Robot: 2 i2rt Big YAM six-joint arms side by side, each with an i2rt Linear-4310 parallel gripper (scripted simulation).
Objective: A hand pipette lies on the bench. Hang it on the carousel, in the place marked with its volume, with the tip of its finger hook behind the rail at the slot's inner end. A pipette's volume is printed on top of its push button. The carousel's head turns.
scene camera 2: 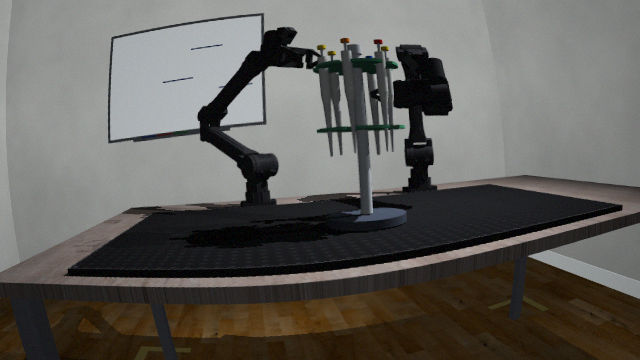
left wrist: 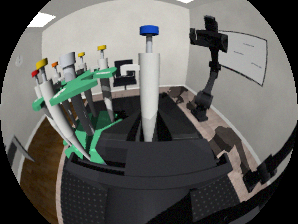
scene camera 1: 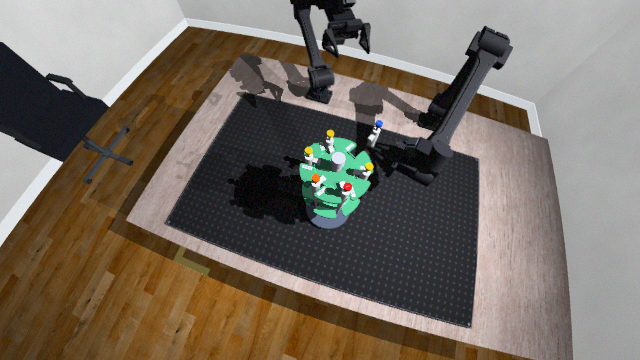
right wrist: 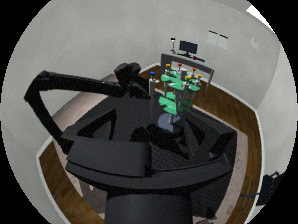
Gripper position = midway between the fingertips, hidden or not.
I see my left gripper (scene camera 1: pixel 368 144), my right gripper (scene camera 1: pixel 354 54), a green carousel (scene camera 2: pixel 350 220), a blue-button pipette (left wrist: pixel 148 67) and a yellow-button pipette (left wrist: pixel 47 88).
My left gripper is seen too in scene camera 2 (scene camera 2: pixel 370 95) and in the left wrist view (left wrist: pixel 149 112). My right gripper also shows in scene camera 2 (scene camera 2: pixel 311 57) and in the right wrist view (right wrist: pixel 149 112).
